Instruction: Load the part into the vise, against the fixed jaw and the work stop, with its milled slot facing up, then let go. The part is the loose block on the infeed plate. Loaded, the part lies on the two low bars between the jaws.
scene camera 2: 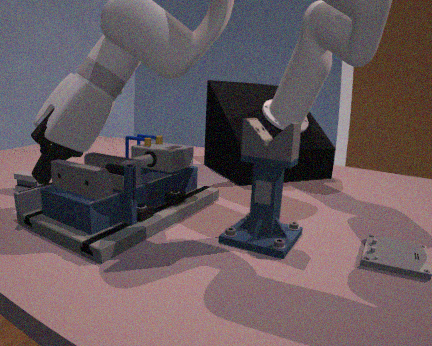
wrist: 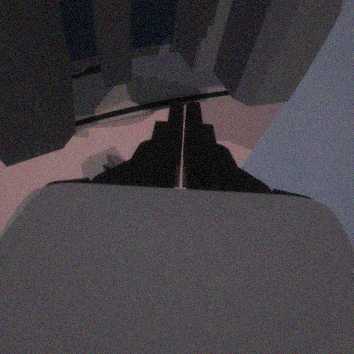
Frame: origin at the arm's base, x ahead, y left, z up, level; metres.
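Seen in the pictures: gripper, fingertip midpoint: (scene camera 2: pixel 38 179) (wrist: pixel 183 124); arm's base, link origin: (scene camera 2: pixel 285 116).
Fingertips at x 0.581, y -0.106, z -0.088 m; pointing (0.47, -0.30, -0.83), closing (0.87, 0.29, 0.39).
Observation:
Offsets run from my fingertips to a thing's top centre.
My gripper (scene camera 2: pixel 42 179) (wrist: pixel 183 124) is shut and empty, its fingertips together, low beside the left end of the vise. The vise {dx -0.117, dy +0.079, dz +0.043 m} (scene camera 2: pixel 70 207) has a blue body; its two-holed jaw (scene camera 2: pixel 75 179) stands in front of the jaw (scene camera 2: pixel 97 160) on the spindle. A blue post {dx -0.066, dy +0.167, dz +0.042 m} (scene camera 2: pixel 130 192) with a dark rod stands at its near side; I cannot tell if this is the work stop. The space between the jaws is hidden in the scene view and dark in the wrist view. I cannot make out the part or its slot for certain.
A grey stepped item {dx -0.027, dy -0.139, dz -0.020 m} (scene camera 2: pixel 25 180) shows at far left behind the vise. A blue pedestal (scene camera 2: pixel 265 200) with a grey V-block top stands right of it. A grey plate with pins {dx -0.255, dy +0.469, dz -0.048 m} (scene camera 2: pixel 395 256) lies at right. A black wedge-shaped box (scene camera 2: pixel 235 135) stands behind.

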